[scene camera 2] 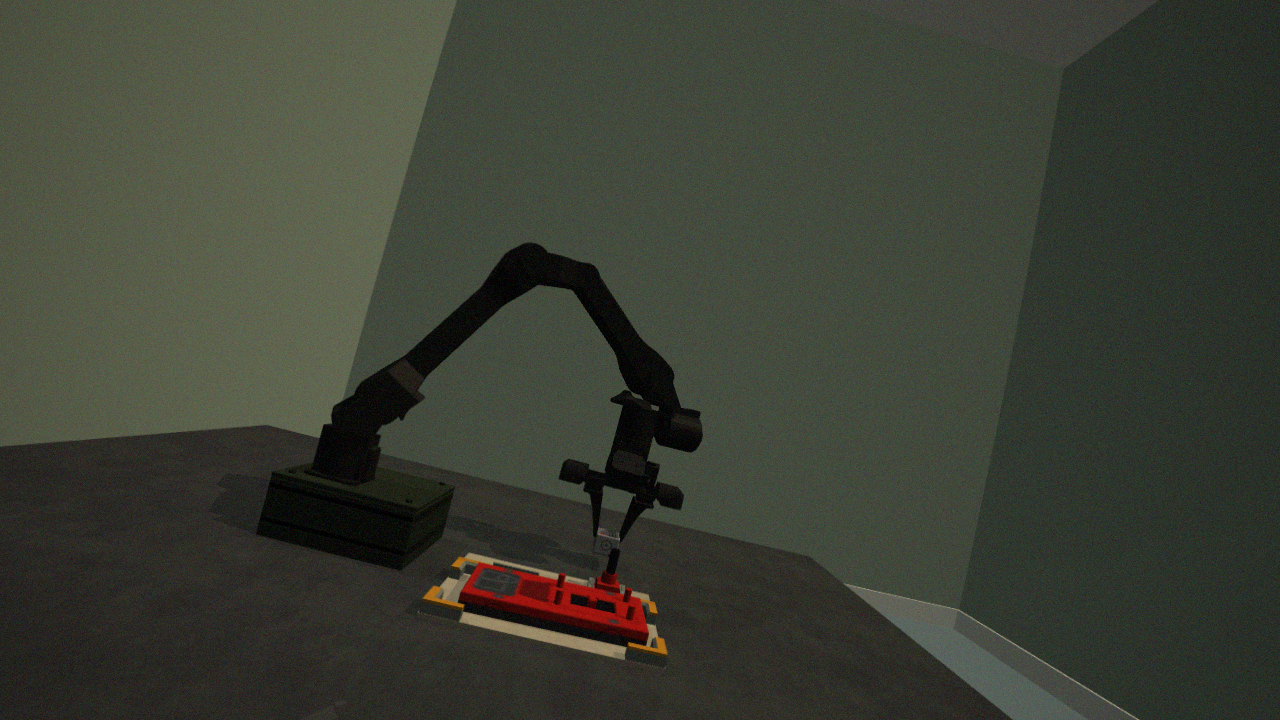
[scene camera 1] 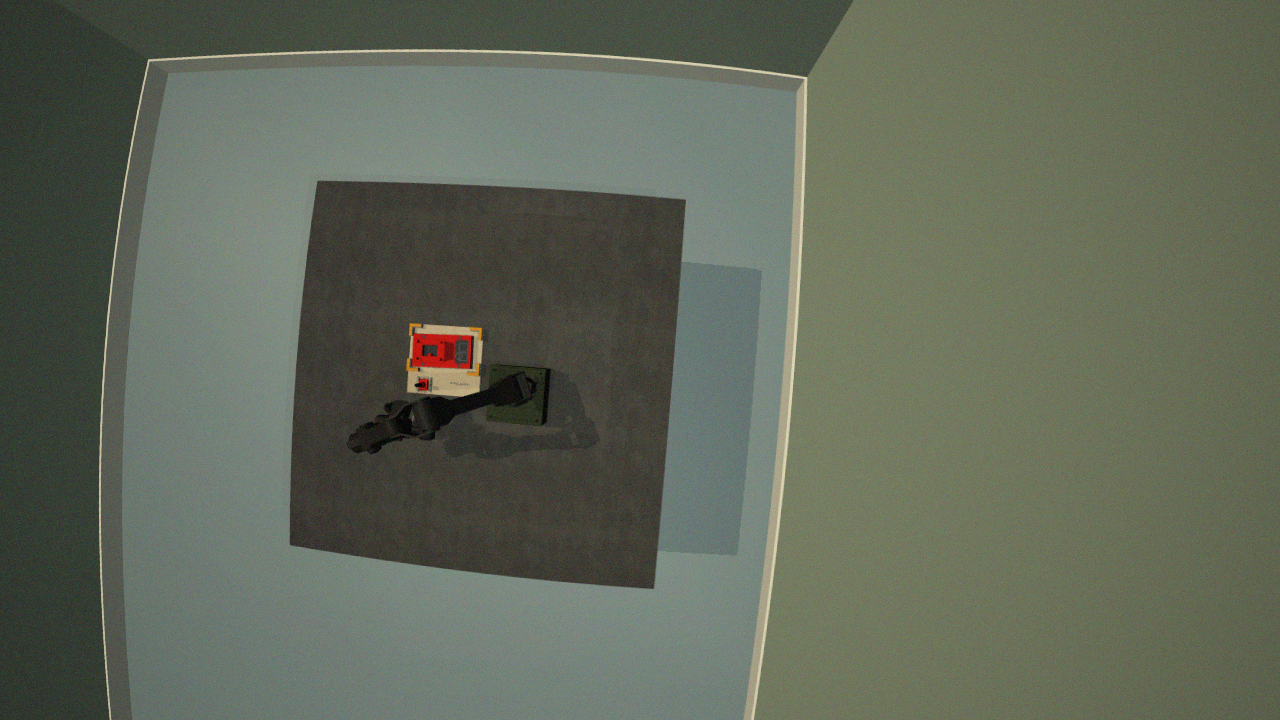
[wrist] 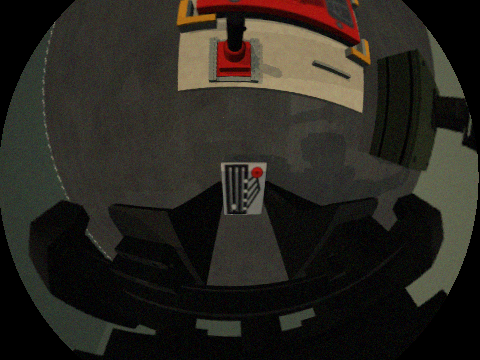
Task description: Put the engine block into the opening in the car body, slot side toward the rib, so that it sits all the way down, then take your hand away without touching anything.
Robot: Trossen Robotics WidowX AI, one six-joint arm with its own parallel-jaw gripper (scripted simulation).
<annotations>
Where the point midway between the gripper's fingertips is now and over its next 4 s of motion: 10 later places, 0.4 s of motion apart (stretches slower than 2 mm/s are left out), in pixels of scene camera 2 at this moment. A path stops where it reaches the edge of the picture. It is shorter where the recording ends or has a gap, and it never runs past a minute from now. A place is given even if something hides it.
The gripper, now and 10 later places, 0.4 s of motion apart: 606, 539; 614, 515; 618, 490; 622, 480; 628, 491; 631, 504; 631, 518; 627, 533; 620, 547; 608, 563; 601, 569
</annotations>
